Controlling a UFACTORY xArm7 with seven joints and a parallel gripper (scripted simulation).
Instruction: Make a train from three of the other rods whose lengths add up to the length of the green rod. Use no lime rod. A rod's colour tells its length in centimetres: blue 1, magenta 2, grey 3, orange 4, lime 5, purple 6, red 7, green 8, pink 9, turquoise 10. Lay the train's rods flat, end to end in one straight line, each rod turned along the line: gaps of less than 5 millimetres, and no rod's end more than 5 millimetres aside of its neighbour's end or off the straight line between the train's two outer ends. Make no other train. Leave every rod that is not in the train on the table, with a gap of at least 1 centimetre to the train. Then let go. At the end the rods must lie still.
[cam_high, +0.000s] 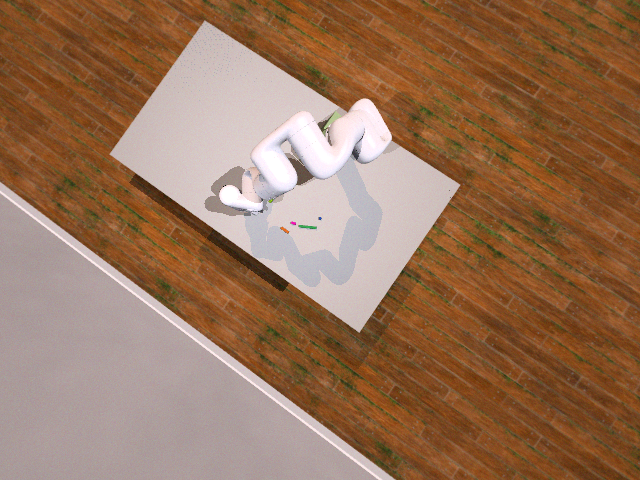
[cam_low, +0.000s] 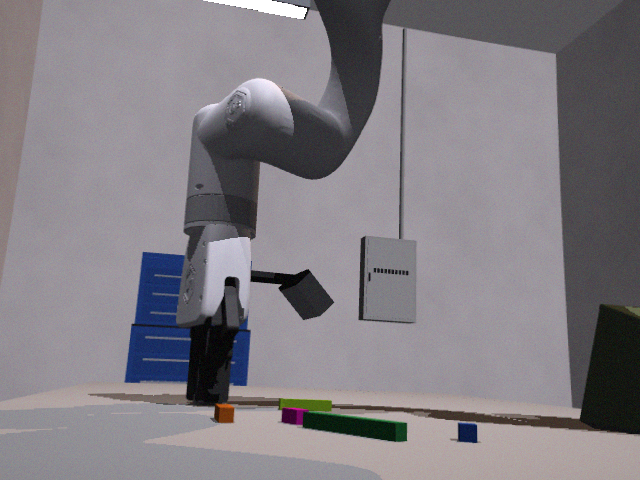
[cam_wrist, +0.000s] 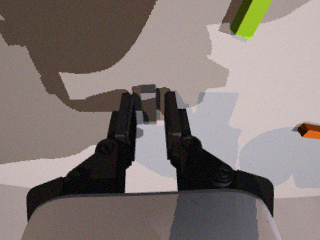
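My hand is 2 cm above the grey rod. Also, from my hand: orange rod (3 cm behind, 17 cm to the left, 2 cm below); then lime rod (10 cm behind, 3 cm to the left, 2 cm below); then magenta rod (8 cm behind, 18 cm to the left, 2 cm below).
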